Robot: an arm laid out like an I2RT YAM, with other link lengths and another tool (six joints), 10 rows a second.
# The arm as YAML. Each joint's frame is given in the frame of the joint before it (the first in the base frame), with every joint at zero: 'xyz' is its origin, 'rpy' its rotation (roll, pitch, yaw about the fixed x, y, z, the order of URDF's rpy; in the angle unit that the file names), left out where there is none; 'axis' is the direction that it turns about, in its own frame. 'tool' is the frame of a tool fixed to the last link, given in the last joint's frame.
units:
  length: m
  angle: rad
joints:
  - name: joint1
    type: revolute
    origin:
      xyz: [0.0, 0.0, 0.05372]
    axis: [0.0, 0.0, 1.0]
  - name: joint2
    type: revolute
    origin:
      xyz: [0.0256, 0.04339, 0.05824]
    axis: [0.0, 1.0, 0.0]
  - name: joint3
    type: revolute
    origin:
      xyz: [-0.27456, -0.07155, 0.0]
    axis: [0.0, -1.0, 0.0]
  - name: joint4
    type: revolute
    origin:
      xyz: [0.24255, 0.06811, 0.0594]
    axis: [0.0, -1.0, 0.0]
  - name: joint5
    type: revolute
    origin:
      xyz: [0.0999, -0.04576, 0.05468]
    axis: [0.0, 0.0, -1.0]
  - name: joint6
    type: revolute
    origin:
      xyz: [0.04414, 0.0, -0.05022]
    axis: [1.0, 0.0, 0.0]
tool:
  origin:
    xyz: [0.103, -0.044, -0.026]
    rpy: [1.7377, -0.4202, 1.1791]
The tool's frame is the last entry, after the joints.
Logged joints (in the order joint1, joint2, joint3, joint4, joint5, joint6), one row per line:
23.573, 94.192, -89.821, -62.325, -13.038, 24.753
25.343, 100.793, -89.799, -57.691, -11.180, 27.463
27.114, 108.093, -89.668, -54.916, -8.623, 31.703
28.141, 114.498, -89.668, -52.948, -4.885, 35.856
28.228, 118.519, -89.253, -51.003, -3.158, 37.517
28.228, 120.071, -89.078, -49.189, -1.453, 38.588
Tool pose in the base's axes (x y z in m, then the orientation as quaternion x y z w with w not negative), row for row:
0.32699, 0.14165, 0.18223, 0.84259, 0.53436, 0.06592, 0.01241
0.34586, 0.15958, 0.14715, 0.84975, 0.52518, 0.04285, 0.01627
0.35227, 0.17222, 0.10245, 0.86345, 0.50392, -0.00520, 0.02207
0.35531, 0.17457, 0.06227, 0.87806, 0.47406, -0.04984, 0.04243
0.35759, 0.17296, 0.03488, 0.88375, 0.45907, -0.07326, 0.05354
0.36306, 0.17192, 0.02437, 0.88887, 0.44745, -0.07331, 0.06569
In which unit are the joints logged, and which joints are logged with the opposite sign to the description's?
The joints are logged in degrees. Opposite sign: joint3.
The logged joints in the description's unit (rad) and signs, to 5 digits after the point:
0.41143, 1.64396, 1.56767, -1.08778, -0.22756, 0.43202
0.44232, 1.75917, 1.56729, -1.00690, -0.19513, 0.47932
0.47323, 1.88658, 1.56500, -0.95847, -0.15050, 0.55332
0.49115, 1.99837, 1.56500, -0.92412, -0.08526, 0.62581
0.49267, 2.06855, 1.55776, -0.89017, -0.05512, 0.65480
0.49267, 2.09563, 1.55470, -0.85851, -0.02536, 0.67349

